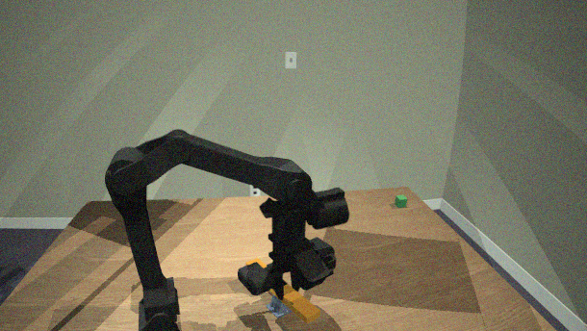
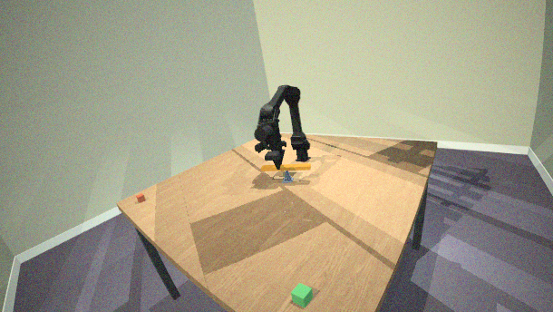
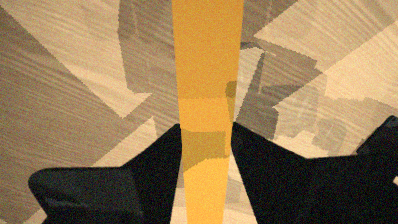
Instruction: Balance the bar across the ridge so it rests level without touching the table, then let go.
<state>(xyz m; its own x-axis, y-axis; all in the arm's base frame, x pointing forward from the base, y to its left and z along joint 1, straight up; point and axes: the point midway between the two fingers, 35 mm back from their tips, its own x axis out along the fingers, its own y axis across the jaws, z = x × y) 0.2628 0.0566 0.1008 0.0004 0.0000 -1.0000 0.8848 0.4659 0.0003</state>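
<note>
Right now my gripper tip is 1 cm past the orange bar and 3 cm to the right of it. Also, from my gripper tip: green cube 48 cm ahead, 44 cm to the left, 5 cm below; small red cube 48 cm ahead, 56 cm to the right, 5 cm below.
</note>
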